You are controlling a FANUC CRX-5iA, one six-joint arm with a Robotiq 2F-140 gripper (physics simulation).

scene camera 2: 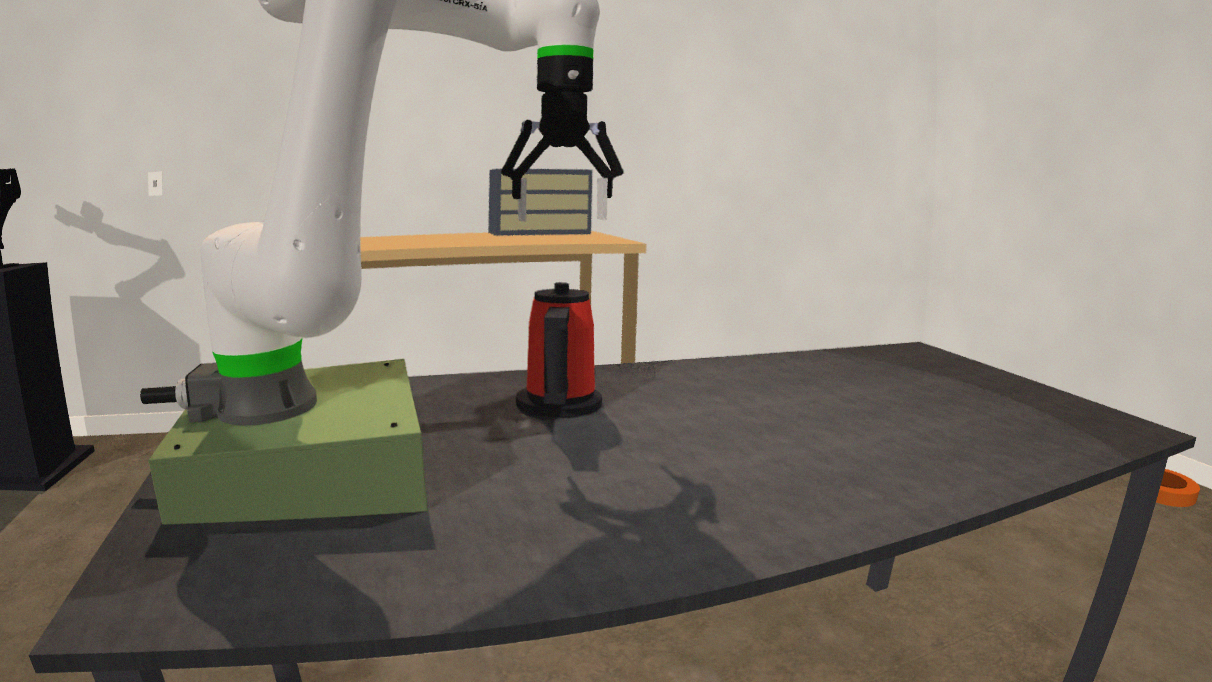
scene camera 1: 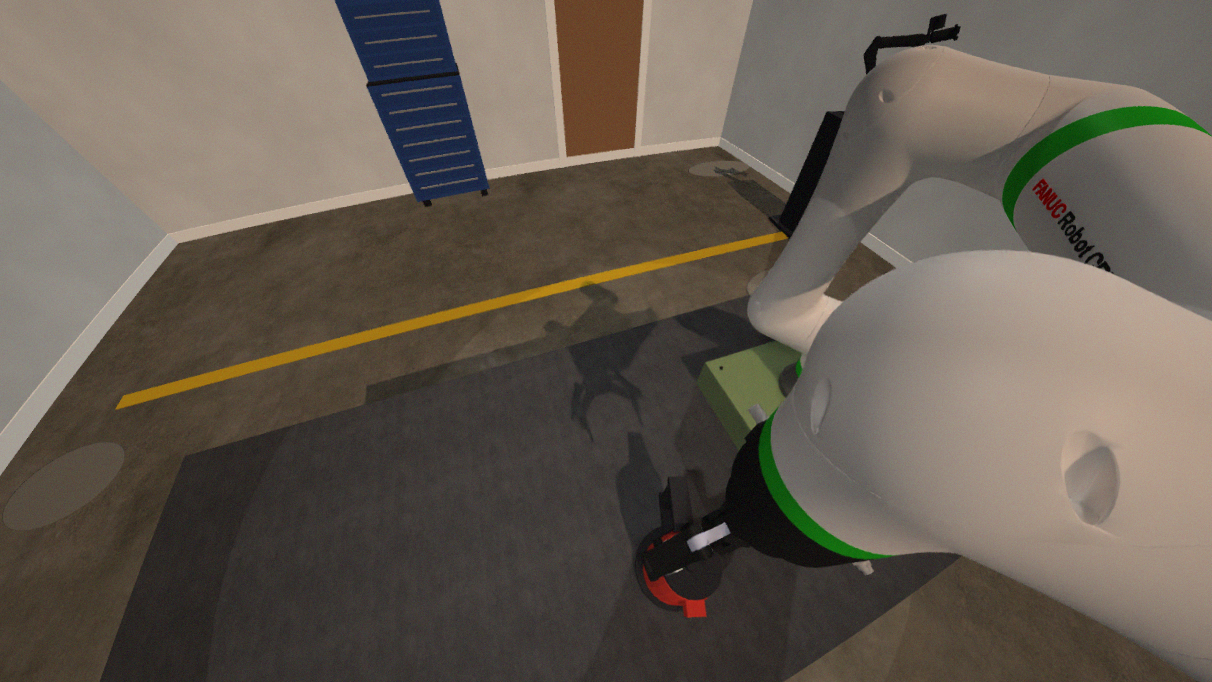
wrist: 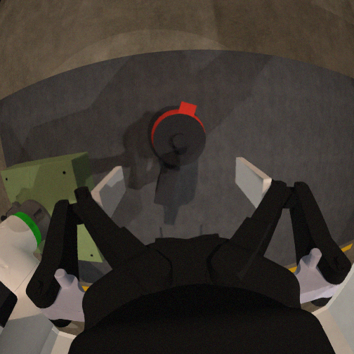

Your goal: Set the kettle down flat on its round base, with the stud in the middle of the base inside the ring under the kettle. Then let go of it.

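The red kettle (scene camera 1: pixel 666 592) (scene camera 2: pixel 581 347) (wrist: pixel 200 123) stands upright on its round black base (scene camera 2: pixel 590 405), with no tilt that I can see in scene camera 2. Its black handle (scene camera 2: pixel 555 352) faces that camera. The black lid (scene camera 2: pixel 572 296) (wrist: pixel 187 140) with its knob is on top. The stud and the ring under the kettle are hidden. My gripper (scene camera 2: pixel 561 208) (wrist: pixel 179 173) is open and empty, well above the lid knob, with its fingers wide apart and not touching the kettle. In scene camera 1 it partly covers the kettle.
The dark table (scene camera 1: pixel 381 508) (scene camera 2: pixel 805 441) (wrist: pixel 280 115) carries the green pedestal (scene camera 1: pixel 739 385) (scene camera 2: pixel 288 483) (wrist: pixel 40 175) under the arm, to the kettle's left in scene camera 2. A wooden bench (scene camera 2: pixel 440 245) with a drawer unit (scene camera 2: pixel 550 222) stands behind. A blue cabinet (scene camera 1: pixel 432 120) stands by the wall.
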